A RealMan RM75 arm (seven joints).
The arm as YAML. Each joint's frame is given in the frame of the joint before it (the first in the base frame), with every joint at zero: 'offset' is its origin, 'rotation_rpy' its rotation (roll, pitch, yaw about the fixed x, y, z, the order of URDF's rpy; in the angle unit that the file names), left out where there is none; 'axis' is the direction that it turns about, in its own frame. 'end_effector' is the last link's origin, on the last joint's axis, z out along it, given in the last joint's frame.
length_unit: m
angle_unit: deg
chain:
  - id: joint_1
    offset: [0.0, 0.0, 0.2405]
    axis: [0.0, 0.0, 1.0]
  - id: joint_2
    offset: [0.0, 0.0, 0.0]
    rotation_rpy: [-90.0, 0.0, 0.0]
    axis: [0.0, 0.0, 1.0]
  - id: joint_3
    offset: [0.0, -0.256, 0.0]
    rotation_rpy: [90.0, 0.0, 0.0]
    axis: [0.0, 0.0, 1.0]
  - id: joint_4
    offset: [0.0, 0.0, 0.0]
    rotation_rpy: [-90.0, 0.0, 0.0]
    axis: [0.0, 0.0, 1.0]
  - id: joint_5
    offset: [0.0, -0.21, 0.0]
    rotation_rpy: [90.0, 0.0, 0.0]
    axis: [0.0, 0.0, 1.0]
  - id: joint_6
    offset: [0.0, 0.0, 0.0]
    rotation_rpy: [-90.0, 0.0, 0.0]
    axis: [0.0, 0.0, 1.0]
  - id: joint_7
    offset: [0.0, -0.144, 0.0]
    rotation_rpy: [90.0, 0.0, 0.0]
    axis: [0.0, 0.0, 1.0]
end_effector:
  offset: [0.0, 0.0, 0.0]
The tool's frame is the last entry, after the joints.
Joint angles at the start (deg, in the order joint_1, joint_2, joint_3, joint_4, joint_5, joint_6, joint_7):
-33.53, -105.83, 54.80, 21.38, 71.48, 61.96, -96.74
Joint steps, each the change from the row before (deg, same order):
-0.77, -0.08, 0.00, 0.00, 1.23, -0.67, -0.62
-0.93, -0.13, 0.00, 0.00, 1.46, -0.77, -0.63
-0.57, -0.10, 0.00, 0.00, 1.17, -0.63, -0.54
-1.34, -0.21, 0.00, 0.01, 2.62, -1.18, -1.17
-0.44, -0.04, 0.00, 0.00, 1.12, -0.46, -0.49
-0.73, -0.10, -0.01, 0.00, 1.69, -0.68, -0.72
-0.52, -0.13, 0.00, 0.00, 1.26, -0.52, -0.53
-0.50, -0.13, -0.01, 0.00, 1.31, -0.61, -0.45
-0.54, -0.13, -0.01, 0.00, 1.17, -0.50, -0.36
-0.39, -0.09, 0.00, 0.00, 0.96, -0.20, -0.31
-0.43, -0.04, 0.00, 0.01, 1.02, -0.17, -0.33
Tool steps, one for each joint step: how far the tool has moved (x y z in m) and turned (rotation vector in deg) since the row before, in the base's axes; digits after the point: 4 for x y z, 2 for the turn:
0.0032, 0.0035, -0.0025, -0.72, 0.65, 0.04
0.0041, 0.0041, -0.0032, -0.82, 0.84, -0.05
0.0020, 0.0024, -0.0025, -0.63, 0.67, 0.16
0.0054, 0.0054, -0.0054, -1.41, 1.51, 0.08
0.0012, 0.0017, -0.0018, -0.56, 0.69, 0.13
0.0025, 0.0027, -0.0030, -0.83, 1.03, 0.10
0.0018, 0.0018, -0.0026, -0.63, 0.76, 0.10
0.0014, 0.0017, -0.0025, -0.56, 0.90, 0.13
0.0021, 0.0019, -0.0024, -0.50, 0.82, -0.04
0.0017, 0.0011, -0.0020, -0.52, 0.59, -0.12
0.0019, 0.0013, -0.0016, -0.52, 0.66, -0.18

